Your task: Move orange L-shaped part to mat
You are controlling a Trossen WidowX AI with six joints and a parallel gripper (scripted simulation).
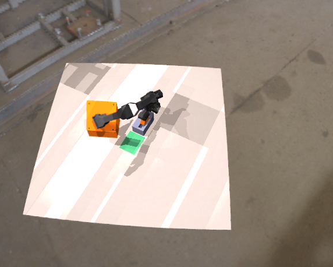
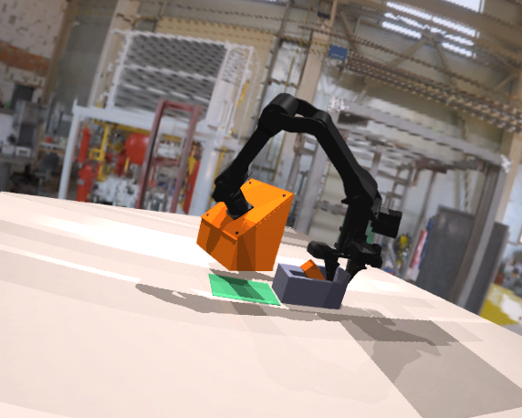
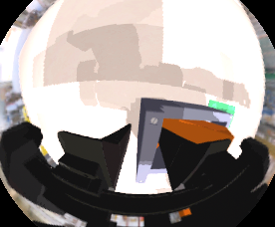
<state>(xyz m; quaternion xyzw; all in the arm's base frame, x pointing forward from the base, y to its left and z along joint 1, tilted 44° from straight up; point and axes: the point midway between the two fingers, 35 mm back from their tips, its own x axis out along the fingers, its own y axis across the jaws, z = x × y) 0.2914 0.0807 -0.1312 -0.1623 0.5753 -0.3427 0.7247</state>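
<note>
My gripper tip is now 20 mm past the orange L-shaped part and 40 mm to the left of it. Also, from my gripper tip: green mat: 70 mm behind, 210 mm to the right, 50 mm below.
</note>
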